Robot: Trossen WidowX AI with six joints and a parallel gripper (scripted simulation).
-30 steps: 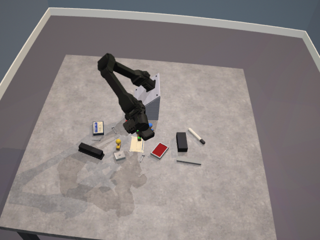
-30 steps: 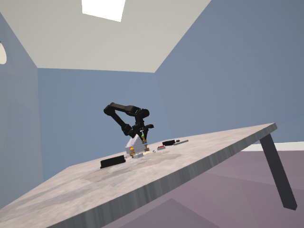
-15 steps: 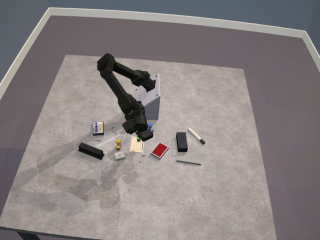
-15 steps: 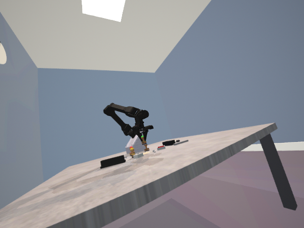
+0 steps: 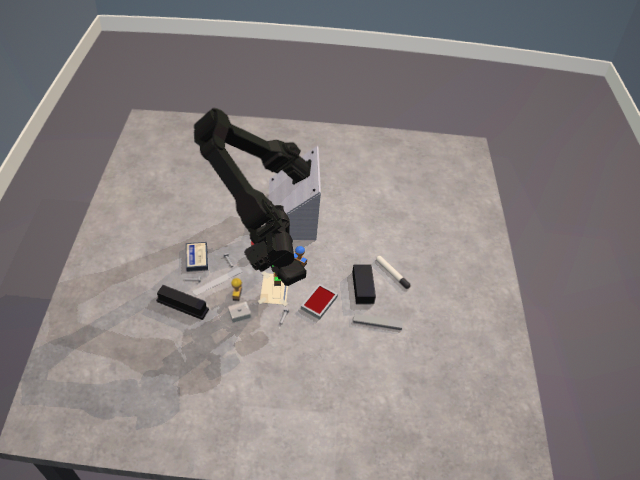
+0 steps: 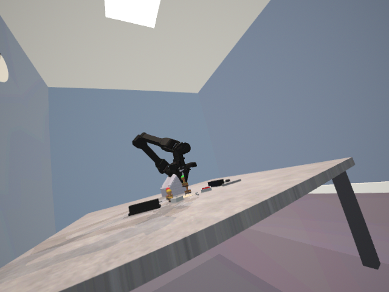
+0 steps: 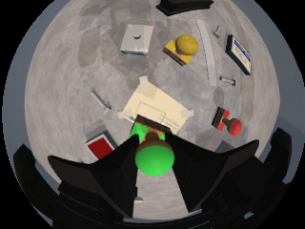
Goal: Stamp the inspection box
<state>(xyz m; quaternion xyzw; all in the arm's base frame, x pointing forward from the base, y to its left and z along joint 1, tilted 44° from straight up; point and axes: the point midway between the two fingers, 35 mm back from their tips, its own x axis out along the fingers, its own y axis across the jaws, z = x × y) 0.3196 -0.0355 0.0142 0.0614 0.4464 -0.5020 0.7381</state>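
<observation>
Now: gripper tip 8 cm above the cream card, 1 cm to the left of it and 1 cm past it. The rest, counted from my gripper tip: blue-knobbed stamp 11 cm behind, 6 cm below, 5 cm to the left; then yellow-knobbed stamp 11 cm to the right, 6 cm below, 2 cm ahead; then green-knobbed stamp right at my gripper tip.
</observation>
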